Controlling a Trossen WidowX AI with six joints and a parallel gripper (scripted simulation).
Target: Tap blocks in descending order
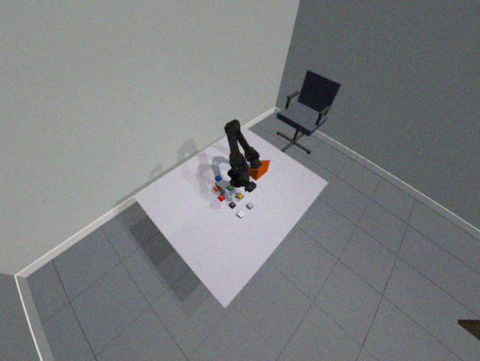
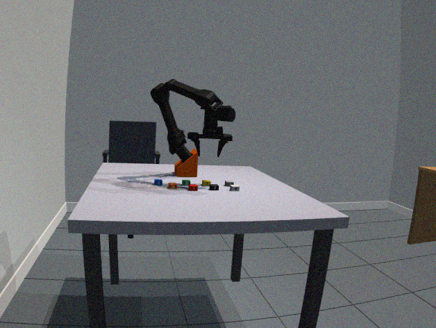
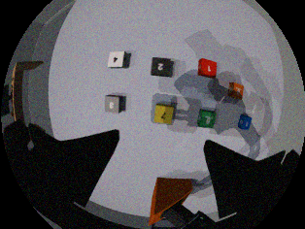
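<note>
My gripper tip is now 6 cm short of the orange block, 16 cm to the left of it and 12 cm above it. The rest, counted from my gripper tip: yellow block 12 cm below; black block 8 cm ahead, 1 cm to the left, 12 cm below; green block 1 cm behind, 9 cm to the right, 12 cm below.
</note>
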